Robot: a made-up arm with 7 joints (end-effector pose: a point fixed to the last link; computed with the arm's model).
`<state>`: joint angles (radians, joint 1 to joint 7).
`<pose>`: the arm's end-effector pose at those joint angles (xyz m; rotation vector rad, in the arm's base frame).
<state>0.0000 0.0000 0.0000 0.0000 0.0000 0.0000 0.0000</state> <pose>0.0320 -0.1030 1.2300 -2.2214 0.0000 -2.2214</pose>
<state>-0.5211 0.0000 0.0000 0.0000 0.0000 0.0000 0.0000</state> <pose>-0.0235 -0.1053 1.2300 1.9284 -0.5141 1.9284</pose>
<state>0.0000 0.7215 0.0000 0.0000 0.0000 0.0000 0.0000</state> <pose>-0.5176 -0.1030 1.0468 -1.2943 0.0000 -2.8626</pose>
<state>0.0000 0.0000 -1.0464 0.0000 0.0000 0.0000 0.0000</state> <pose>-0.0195 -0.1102 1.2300 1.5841 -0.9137 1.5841</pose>
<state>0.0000 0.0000 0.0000 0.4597 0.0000 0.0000 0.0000</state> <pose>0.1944 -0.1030 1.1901 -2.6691 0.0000 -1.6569</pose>
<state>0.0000 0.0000 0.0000 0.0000 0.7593 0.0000 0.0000</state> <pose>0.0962 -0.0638 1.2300 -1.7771 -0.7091 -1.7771</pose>
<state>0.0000 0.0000 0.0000 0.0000 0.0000 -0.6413 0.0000</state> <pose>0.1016 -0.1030 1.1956 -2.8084 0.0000 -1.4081</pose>
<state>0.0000 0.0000 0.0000 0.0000 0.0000 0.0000 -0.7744</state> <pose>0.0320 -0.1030 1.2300 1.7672 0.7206 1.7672</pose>
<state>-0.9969 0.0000 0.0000 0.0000 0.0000 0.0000 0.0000</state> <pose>-0.0691 -0.0828 1.2300 1.6181 -0.8807 1.6181</pose>
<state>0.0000 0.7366 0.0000 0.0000 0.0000 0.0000 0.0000</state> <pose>-0.5271 -0.1030 1.0389 -1.2727 0.0000 -2.8723</pose>
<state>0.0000 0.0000 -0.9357 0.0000 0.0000 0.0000 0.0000</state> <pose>-0.0140 -0.1121 1.2300 1.6597 -0.8386 1.6597</pose>
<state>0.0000 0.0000 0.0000 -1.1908 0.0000 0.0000 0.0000</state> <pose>-0.3113 -0.1030 1.0028 -0.5933 0.0000 -3.0851</pose>
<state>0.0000 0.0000 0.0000 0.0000 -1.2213 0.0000 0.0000</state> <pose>-0.0731 -0.0532 1.2300 1.4618 -1.0231 1.4618</pose>
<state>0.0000 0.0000 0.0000 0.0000 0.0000 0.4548 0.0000</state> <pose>-0.0233 -0.1030 1.2251 -1.6634 0.0000 -2.6651</pose>
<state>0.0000 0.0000 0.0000 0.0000 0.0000 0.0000 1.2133</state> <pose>0.0320 -0.1030 1.2300 -1.4675 1.0183 -1.4675</pose>
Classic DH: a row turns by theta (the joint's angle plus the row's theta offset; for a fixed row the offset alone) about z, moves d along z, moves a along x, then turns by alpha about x. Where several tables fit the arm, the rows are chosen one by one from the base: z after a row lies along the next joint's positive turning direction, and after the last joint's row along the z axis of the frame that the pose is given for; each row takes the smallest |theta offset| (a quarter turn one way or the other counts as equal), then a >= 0, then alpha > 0; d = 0 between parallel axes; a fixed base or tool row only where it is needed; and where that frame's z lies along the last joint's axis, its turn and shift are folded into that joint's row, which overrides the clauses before.
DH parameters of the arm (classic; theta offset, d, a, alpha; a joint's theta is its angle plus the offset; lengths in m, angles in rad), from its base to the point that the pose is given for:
joint 1: 0 0.41 0 1.5708
joint 2: 0 0.062 0 -1.5708
joint 3: 0 0.453 0.028 -1.5708
joint 4: 0 0.059 -0.013 1.5708
joint 5: 0 0.245 0 1.5708
joint 6: 1.5708 0.1 0.122 1.5708
joint 7: 0 0.017 0 0

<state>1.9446 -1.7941 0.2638 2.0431 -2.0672 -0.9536 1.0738</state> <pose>-0.1732 0.3220 -0.0323 -0.4165 1.3695 1.5309</pose>
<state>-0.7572 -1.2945 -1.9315 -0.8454 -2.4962 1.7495 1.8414</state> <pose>0.4827 -0.4712 0.3447 0.5056 1.6055 0.2257</pose>
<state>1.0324 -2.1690 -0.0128 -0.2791 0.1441 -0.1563 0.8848</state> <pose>0.4375 0.5446 -0.0166 2.7721 0.1946 -0.5414</pose>
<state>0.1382 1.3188 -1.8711 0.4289 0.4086 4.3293 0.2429</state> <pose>-0.5210 -0.3480 0.4982 -1.5273 0.7269 -0.2882</pose>
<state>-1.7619 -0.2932 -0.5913 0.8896 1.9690 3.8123 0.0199</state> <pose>-0.0963 -0.3504 0.8206 -2.0146 -0.0655 0.3550</pose>
